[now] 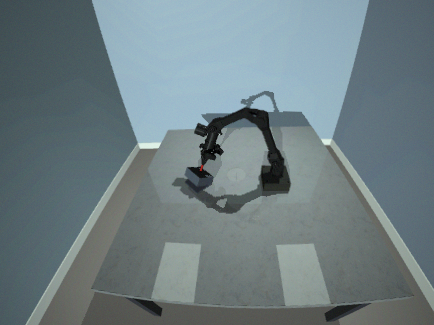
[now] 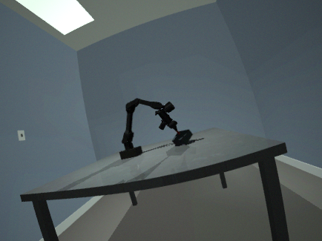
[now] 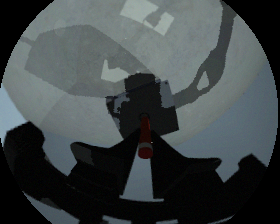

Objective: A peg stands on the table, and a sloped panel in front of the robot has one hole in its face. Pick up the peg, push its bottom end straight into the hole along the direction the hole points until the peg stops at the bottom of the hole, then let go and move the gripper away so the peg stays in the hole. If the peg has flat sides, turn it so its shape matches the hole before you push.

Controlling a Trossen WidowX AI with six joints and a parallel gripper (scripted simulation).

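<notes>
My gripper tip is 1 cm to the left of the thin red peg, 1 cm below it and 1 cm past it. Also, from my gripper tip: dark sloped panel (7 cm below, 3 cm ahead, 2 cm to the left).
</notes>
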